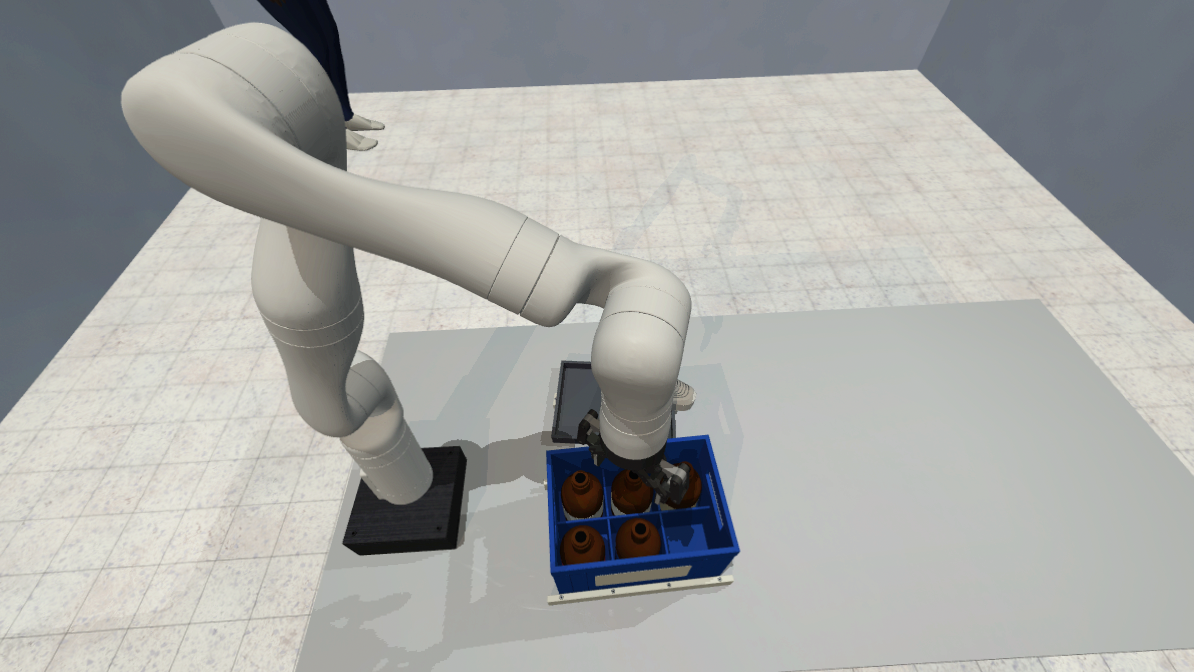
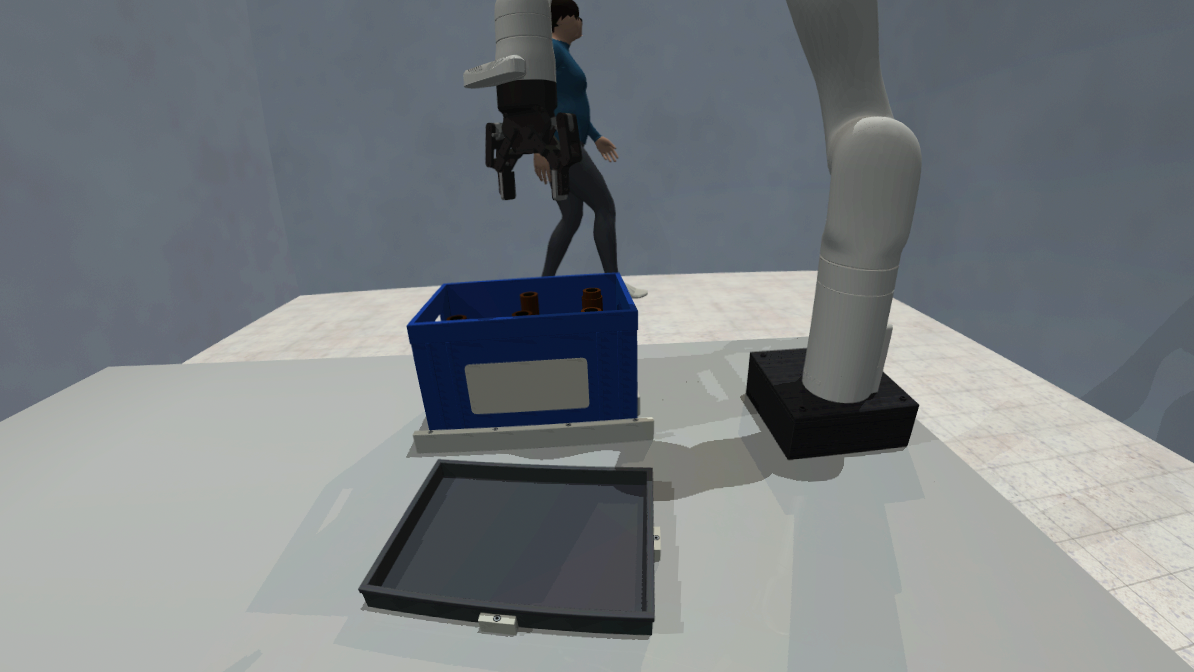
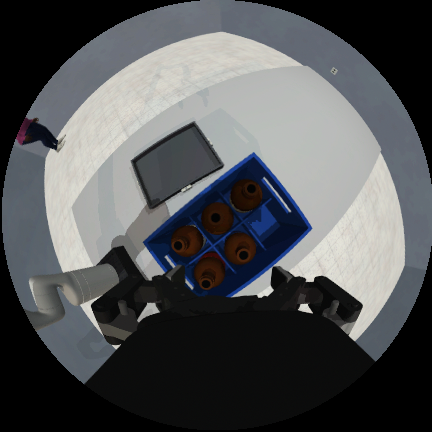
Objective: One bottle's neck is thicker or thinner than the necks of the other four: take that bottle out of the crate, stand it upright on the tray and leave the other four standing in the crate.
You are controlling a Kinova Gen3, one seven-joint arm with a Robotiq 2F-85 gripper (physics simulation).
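Frame: origin at the arm's base, x ahead, y left, z up, level; metres.
Seen in the pictures: gripper, fingertip midpoint: (image 1: 629, 478) (image 2: 533, 199) (image 3: 228, 276); arm's base, link origin: (image 1: 407, 480) (image 2: 836, 384) (image 3: 109, 276).
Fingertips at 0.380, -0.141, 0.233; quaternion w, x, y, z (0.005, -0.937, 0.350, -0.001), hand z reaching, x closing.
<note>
Offsets run from my fingertips to a thing's middle, as dx, dy, dz. "spot": to the spot under its first point.
A blue crate @(+0.018, +0.017, -0.211) (image 1: 574, 577) (image 2: 442, 379) (image 3: 295, 220) holds several upright brown bottles, with three in the row nearer the tray: one by the robot base (image 1: 581, 498) (image 3: 187, 241), a middle one @(+0.023, +0.059, -0.214) (image 1: 630, 496) (image 3: 217, 218) and an end one @(+0.107, +0.058, -0.214) (image 3: 246, 195). The other row holds a base-side bottle @(-0.073, -0.027, -0.214) (image 1: 582, 547) (image 3: 209, 272), a middle bottle @(+0.018, -0.026, -0.214) (image 1: 639, 540) (image 3: 240, 248) and an empty compartment. I cannot tell clearly which neck differs. The dark tray @(spot: -0.060, +0.305, -0.294) (image 1: 574, 400) (image 2: 518, 542) (image 3: 177, 165) is empty. My gripper (image 2: 533, 190) (image 3: 228, 276) is open and empty, well above the crate.
The black robot base (image 1: 405, 517) (image 2: 852, 429) stands beside the crate. A pale strip (image 1: 643, 589) (image 2: 534, 435) runs along the crate's foot. The crate walls rise around the bottles. A person (image 2: 584, 166) (image 3: 40, 134) stands beyond the table.
</note>
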